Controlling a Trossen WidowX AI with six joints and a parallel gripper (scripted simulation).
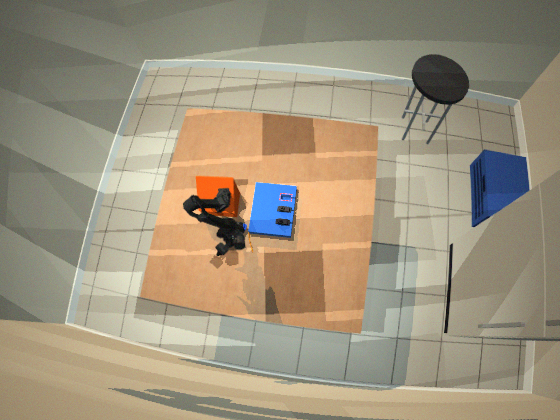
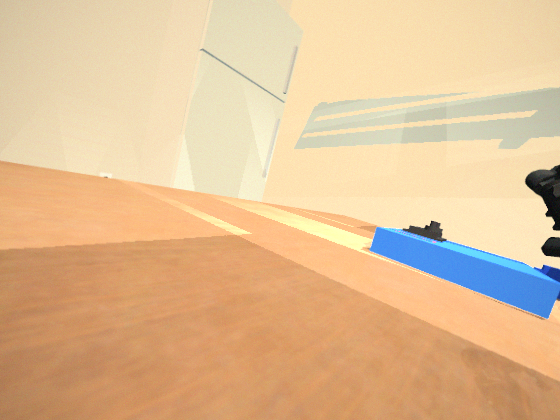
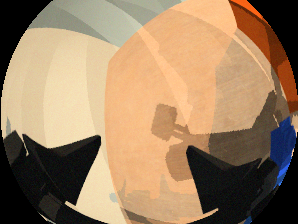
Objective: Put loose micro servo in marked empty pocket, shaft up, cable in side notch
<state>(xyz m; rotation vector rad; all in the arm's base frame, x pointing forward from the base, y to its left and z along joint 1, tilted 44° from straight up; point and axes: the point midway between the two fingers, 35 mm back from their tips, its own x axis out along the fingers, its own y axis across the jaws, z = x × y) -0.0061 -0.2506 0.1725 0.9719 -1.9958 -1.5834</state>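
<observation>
Now: gripper tip 240 mm short of the blue deck, 270 mm to the right of it and 80 mm above it.
</observation>
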